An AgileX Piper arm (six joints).
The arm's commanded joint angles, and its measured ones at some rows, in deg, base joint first. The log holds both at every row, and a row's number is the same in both.
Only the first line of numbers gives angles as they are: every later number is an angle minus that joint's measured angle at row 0.
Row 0, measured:
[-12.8, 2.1, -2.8, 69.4, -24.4, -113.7]
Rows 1 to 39, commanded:
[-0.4, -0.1, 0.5, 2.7, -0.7, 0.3]
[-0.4, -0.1, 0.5, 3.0, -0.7, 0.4]
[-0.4, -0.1, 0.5, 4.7, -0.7, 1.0]
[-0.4, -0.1, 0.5, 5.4, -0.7, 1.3]
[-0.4, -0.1, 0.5, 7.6, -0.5, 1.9]
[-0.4, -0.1, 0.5, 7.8, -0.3, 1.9]
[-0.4, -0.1, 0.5, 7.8, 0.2, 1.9]
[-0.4, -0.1, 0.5, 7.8, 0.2, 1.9]
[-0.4, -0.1, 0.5, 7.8, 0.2, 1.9]
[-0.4, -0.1, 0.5, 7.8, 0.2, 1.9]
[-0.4, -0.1, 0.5, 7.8, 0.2, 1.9]
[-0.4, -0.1, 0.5, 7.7, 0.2, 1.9]
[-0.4, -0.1, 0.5, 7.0, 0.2, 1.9]
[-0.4, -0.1, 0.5, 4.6, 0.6, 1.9]
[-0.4, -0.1, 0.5, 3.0, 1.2, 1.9]
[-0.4, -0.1, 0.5, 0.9, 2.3, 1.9]
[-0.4, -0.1, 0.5, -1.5, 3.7, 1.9]
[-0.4, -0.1, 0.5, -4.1, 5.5, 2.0]
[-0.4, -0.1, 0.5, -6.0, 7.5, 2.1]
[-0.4, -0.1, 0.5, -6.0, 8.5, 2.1]
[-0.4, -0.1, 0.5, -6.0, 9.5, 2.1]
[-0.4, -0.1, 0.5, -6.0, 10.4, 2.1]
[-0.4, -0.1, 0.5, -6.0, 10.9, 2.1]
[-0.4, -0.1, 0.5, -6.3, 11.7, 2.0]
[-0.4, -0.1, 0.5, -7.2, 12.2, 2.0]
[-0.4, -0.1, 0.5, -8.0, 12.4, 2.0]
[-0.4, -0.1, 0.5, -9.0, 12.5, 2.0]
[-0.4, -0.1, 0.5, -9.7, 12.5, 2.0]
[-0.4, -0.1, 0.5, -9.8, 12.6, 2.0]
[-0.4, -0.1, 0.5, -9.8, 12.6, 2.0]
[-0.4, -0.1, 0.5, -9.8, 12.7, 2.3]
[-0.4, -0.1, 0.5, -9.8, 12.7, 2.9]
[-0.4, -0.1, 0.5, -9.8, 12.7, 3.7]
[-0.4, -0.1, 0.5, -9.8, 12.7, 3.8]
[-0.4, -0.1, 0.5, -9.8, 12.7, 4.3]
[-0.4, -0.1, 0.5, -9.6, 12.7, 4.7]
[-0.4, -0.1, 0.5, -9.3, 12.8, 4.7]
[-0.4, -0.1, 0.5, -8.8, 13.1, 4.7]
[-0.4, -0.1, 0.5, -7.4, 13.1, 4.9]
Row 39, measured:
[-0.5, 0.0, 0.3, -9.5, 11.2, 3.7]
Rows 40 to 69, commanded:
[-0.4, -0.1, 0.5, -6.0, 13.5, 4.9]
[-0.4, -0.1, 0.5, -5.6, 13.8, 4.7]
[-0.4, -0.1, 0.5, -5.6, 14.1, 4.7]
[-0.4, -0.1, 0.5, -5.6, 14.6, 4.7]
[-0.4, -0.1, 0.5, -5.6, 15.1, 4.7]
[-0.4, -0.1, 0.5, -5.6, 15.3, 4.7]
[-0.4, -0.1, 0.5, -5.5, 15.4, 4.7]
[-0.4, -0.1, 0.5, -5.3, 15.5, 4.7]
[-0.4, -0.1, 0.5, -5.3, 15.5, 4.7]
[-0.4, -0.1, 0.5, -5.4, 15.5, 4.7]
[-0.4, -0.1, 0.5, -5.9, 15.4, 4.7]
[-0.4, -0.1, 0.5, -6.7, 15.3, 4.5]
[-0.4, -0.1, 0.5, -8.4, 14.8, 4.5]
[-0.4, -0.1, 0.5, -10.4, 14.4, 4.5]
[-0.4, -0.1, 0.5, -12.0, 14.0, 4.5]
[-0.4, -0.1, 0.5, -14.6, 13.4, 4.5]
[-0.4, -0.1, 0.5, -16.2, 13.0, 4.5]
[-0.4, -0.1, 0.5, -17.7, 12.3, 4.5]
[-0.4, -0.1, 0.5, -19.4, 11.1, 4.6]
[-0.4, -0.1, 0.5, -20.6, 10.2, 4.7]
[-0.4, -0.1, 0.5, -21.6, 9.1, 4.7]
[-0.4, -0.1, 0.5, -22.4, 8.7, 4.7]
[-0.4, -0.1, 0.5, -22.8, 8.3, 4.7]
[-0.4, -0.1, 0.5, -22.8, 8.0, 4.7]
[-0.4, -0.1, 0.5, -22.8, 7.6, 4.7]
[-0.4, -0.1, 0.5, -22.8, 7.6, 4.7]
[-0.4, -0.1, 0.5, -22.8, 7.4, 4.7]
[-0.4, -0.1, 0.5, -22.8, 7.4, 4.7]
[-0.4, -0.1, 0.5, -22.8, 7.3, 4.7]
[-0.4, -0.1, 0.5, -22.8, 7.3, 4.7]
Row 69, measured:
[-0.5, 0.0, 0.7, -21.1, 8.7, 4.8]
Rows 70 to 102, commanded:
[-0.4, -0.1, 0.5, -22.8, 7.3, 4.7]
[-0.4, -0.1, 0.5, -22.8, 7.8, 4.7]
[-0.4, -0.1, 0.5, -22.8, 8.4, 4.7]
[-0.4, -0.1, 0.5, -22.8, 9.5, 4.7]
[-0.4, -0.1, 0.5, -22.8, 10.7, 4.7]
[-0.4, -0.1, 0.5, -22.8, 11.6, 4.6]
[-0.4, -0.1, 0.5, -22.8, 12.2, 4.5]
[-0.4, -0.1, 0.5, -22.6, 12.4, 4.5]
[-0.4, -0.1, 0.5, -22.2, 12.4, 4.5]
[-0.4, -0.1, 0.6, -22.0, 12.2, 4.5]
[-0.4, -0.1, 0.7, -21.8, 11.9, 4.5]
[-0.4, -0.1, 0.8, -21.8, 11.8, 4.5]
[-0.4, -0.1, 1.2, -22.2, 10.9, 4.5]
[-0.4, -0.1, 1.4, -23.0, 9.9, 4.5]
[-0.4, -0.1, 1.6, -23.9, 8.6, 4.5]
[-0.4, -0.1, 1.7, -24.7, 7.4, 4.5]
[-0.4, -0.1, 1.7, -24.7, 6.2, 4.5]
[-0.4, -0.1, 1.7, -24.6, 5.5, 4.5]
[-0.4, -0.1, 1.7, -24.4, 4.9, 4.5]
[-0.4, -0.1, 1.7, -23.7, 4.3, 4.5]
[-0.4, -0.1, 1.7, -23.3, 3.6, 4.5]
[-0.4, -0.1, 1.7, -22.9, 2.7, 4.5]
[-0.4, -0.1, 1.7, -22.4, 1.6, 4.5]
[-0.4, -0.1, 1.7, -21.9, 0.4, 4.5]
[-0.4, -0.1, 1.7, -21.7, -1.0, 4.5]
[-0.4, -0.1, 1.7, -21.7, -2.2, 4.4]
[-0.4, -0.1, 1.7, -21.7, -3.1, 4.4]
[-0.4, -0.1, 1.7, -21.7, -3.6, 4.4]
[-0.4, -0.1, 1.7, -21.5, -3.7, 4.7]
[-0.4, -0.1, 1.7, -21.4, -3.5, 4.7]
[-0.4, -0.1, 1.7, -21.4, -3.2, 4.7]
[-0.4, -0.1, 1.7, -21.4, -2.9, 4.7]
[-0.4, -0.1, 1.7, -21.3, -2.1, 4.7]
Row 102, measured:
[-0.4, 0.0, 1.4, -21.6, -2.3, 4.6]
